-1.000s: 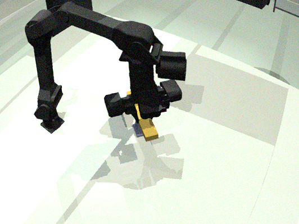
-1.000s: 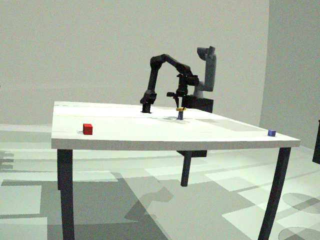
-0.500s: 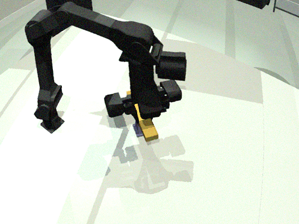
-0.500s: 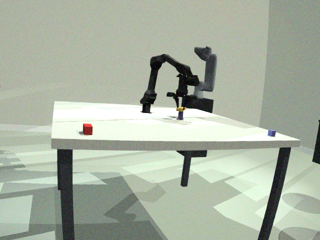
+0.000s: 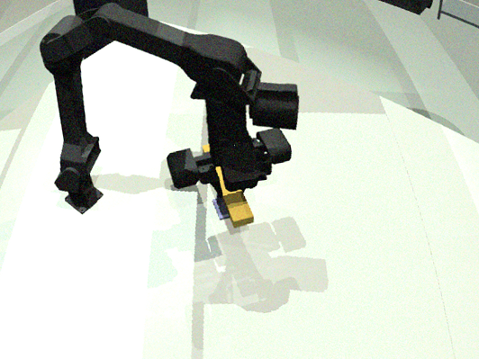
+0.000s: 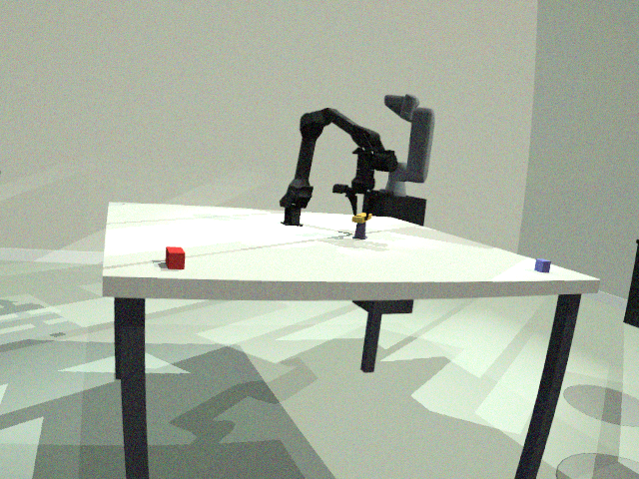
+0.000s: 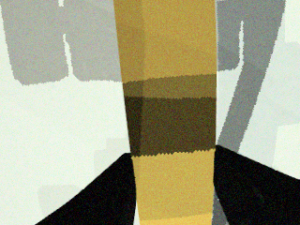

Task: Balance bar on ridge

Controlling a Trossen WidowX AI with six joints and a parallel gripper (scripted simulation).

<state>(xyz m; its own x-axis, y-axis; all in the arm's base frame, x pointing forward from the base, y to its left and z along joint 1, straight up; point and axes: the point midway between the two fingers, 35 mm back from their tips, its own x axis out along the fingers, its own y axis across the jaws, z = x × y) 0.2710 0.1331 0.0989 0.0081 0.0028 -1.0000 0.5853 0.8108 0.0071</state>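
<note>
The yellow bar lies 20 mm behind my gripper tip and 20 mm to the left of it. Also, from my gripper tip: red cube (470 mm ahead, 630 mm to the right, 50 mm below); small blue cube (470 mm ahead, 370 mm to the left, 50 mm below).
</note>
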